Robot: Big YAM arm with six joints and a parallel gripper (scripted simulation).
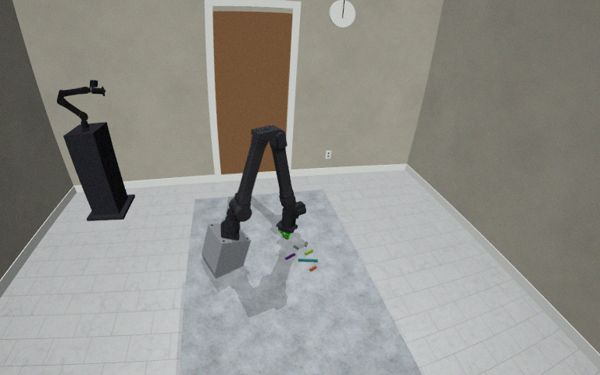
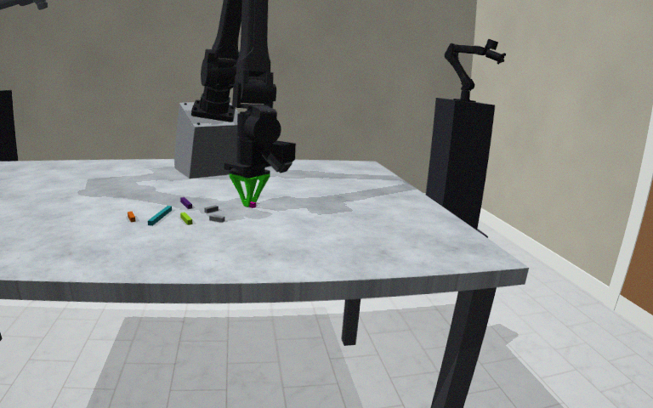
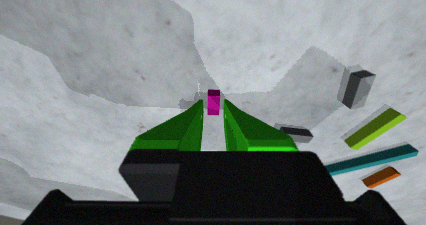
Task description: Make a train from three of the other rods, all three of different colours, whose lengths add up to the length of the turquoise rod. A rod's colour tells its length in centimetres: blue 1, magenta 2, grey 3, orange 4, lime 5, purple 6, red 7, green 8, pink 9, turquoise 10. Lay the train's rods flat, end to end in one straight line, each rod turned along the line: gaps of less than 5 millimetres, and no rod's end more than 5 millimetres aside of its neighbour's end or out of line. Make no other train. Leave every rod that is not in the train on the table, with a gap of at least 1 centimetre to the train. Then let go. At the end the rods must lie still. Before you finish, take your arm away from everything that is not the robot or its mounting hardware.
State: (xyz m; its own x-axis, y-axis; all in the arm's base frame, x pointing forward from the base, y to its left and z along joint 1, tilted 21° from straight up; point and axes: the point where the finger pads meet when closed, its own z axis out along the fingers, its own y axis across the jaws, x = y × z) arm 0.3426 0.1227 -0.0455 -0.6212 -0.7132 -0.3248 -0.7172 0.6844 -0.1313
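Right now the magenta rod is right at my hand. From my hand the other things lie so: purple rod (140 mm to the right); then turquoise rod (80 mm ahead, 180 mm to the right); then lime rod (100 mm ahead, 130 mm to the right).
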